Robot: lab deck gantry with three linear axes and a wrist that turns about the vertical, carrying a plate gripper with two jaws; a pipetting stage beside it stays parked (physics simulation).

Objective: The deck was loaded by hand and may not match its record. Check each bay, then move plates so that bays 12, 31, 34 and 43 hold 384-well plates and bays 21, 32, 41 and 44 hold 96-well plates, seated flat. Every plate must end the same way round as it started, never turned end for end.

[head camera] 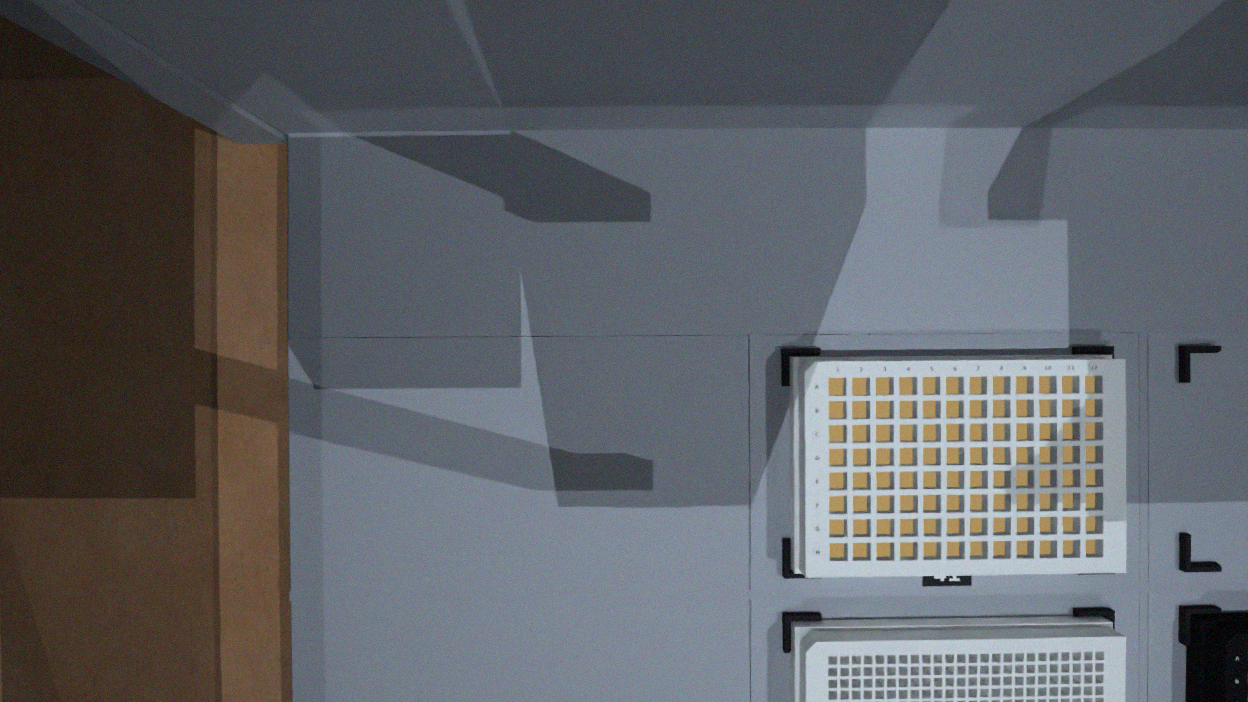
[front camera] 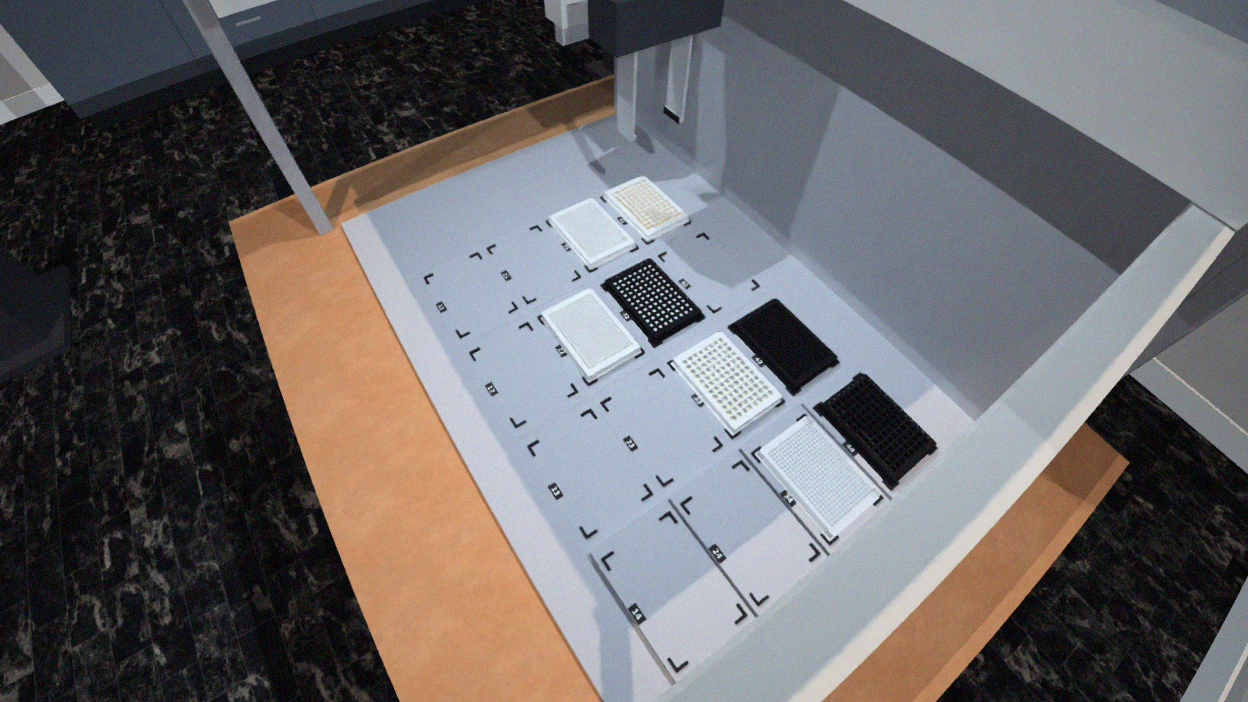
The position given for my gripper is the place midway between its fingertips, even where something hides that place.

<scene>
In view: my gripper [front camera: 650,125] and a grey wall [head camera: 299,73].
The grey wall also shows in the front camera view [front camera: 971,228].
</scene>
